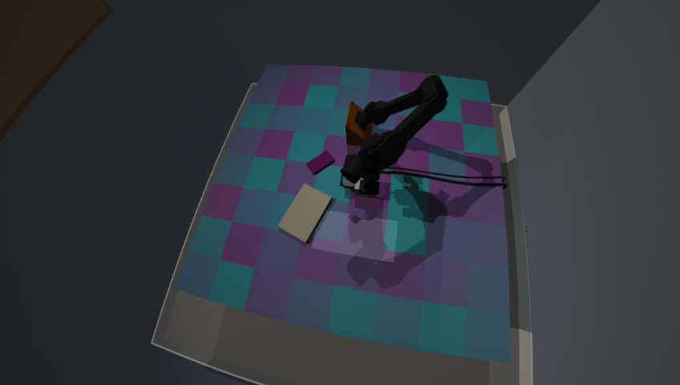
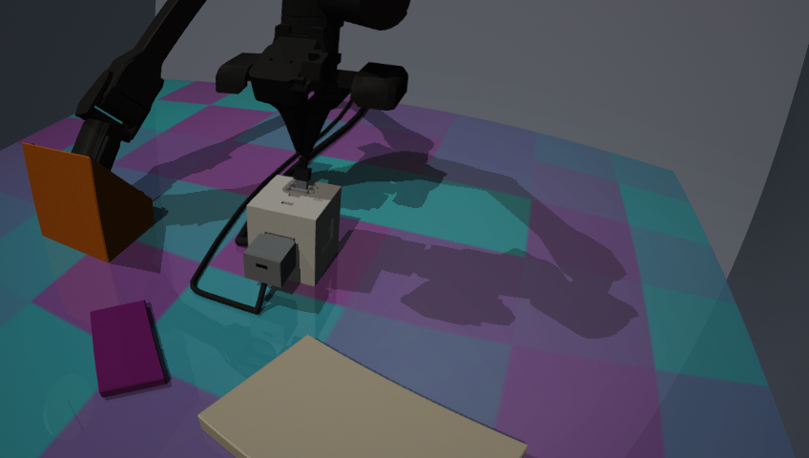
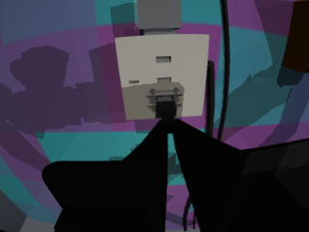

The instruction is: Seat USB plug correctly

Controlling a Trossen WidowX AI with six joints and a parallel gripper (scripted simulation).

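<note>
Now: gripper tip 2 cm above the black USB plug. The rest, counted from my gripper tip: flat beige slab: 17 cm ahead, 23 cm to the right, 10 cm below; USB socket: 4 cm below; magenta block: 7 cm behind, 24 cm to the right, 11 cm below.
</note>
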